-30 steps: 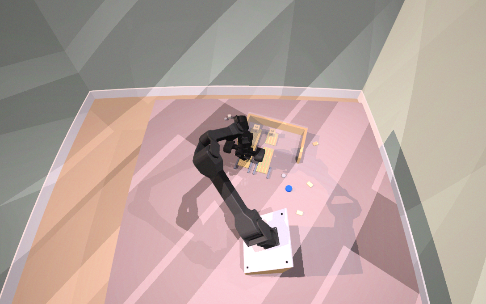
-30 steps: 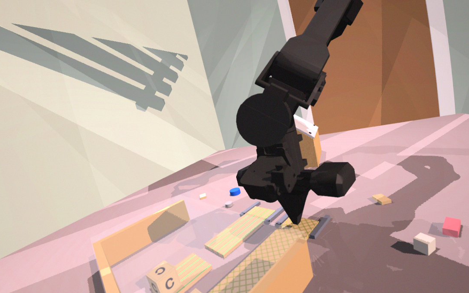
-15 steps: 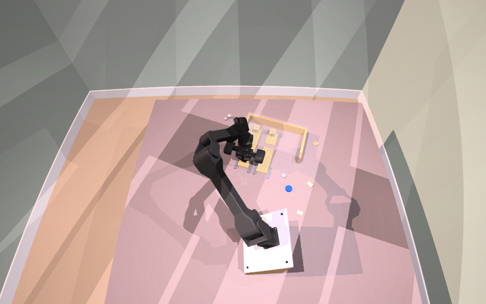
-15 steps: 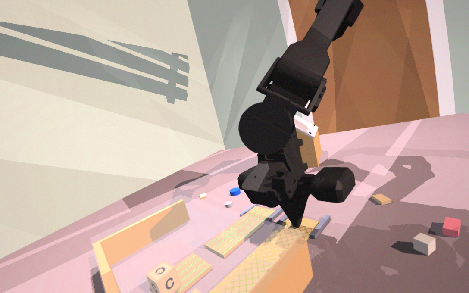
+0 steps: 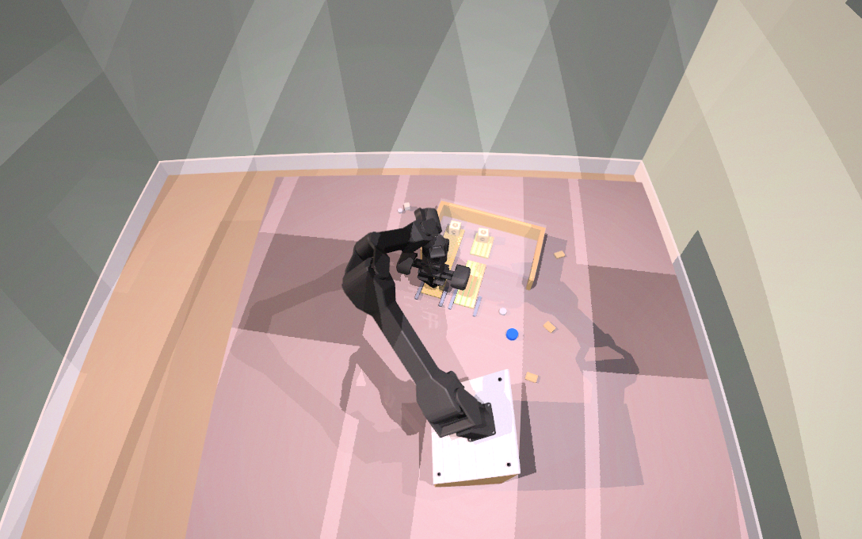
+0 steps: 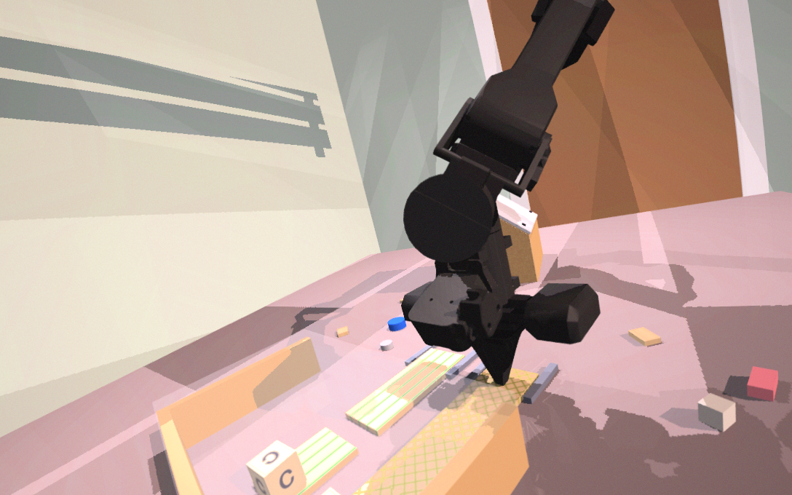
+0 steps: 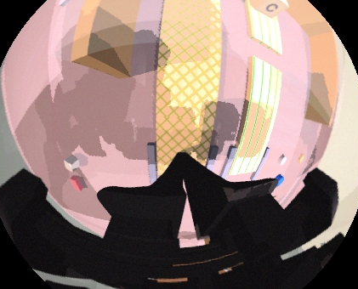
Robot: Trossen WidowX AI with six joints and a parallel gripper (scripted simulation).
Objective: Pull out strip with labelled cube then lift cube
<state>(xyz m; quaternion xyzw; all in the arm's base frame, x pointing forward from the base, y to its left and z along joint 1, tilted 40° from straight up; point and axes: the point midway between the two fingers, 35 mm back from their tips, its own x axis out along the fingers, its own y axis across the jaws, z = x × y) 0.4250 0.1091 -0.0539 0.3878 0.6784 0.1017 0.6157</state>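
Now: the cross-hatched strip 90 mm ahead of my gripper tip and 40 mm to the right of it. Round my gripper tip: blue disc 170 mm behind, 190 mm to the right; then red cube 10 mm ahead, 210 mm to the left; then tan tile 90 mm behind, 150 mm to the left.
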